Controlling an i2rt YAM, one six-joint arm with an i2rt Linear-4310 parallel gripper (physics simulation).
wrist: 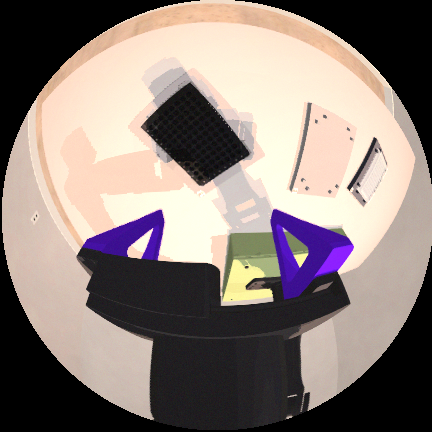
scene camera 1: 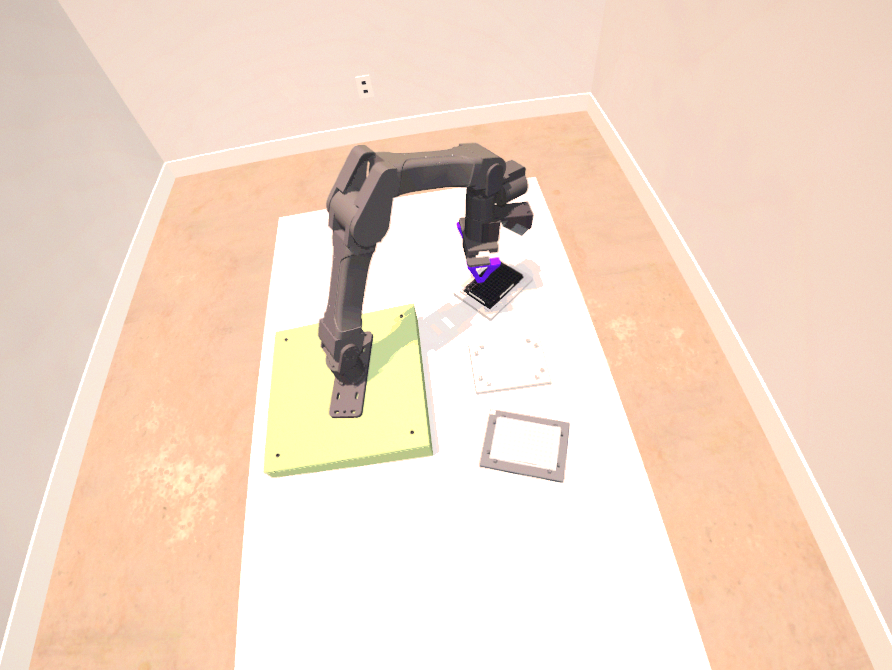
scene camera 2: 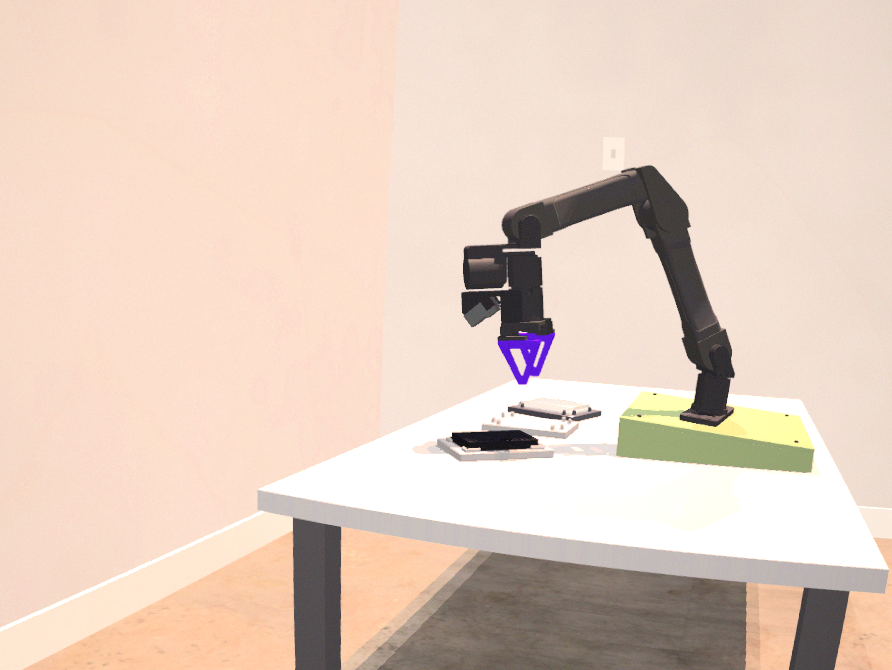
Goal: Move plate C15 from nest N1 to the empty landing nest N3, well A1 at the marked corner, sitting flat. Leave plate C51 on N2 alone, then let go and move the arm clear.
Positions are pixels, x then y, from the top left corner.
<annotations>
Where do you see a black perforated plate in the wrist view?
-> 186, 126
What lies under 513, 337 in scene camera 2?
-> My gripper.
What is my gripper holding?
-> Nothing.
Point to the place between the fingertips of my gripper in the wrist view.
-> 217, 214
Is my gripper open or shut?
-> Open.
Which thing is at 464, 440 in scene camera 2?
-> A black perforated plate.
</annotations>
